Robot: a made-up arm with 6 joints.
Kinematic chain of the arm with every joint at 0, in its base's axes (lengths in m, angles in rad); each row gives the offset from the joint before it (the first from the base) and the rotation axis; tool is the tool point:
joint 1: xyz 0 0 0.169 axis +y
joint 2: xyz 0 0.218 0.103 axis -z
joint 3: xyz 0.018 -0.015 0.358 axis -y
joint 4: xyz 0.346 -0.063 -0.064 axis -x
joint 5: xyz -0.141 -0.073 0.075 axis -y
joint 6: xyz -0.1 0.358 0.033 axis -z
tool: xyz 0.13 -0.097 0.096
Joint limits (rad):
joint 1: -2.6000..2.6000
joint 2: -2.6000..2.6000
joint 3: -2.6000..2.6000
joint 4: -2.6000..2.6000
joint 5: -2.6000..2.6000
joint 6: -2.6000..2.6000
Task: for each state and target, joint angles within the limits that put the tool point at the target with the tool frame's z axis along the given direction. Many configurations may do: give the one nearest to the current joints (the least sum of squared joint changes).
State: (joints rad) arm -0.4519 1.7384 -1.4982 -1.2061 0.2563 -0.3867
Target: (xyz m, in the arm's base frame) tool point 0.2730 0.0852 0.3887 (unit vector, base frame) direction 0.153 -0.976 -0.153
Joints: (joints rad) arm -0.1032 1.1071 -1.5901 -0.3238 -0.1505 -1.1429
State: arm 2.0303 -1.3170 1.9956 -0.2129 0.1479 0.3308
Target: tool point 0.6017 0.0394 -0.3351 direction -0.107 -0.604 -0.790
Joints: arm 2.2055 -1.5770 1.4541 -0.8205 -0.3139 -0.3454
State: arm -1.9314 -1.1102 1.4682 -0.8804 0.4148 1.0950
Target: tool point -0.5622 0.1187 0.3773 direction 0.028 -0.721 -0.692
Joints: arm -1.1017 -0.2658 1.2848 -0.6934 0.5731 0.5770
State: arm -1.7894 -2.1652 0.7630 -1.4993 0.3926 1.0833
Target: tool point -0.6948 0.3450 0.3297 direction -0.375 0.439 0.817
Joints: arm -1.6833 -2.0928 1.2284 -1.4289 -0.2520 0.6064
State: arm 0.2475 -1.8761 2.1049 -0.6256 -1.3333 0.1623
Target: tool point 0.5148 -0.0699 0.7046 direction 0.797 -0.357 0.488
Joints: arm 0.7261 -1.4151 1.8253 -1.3421 -1.2318 -0.5801
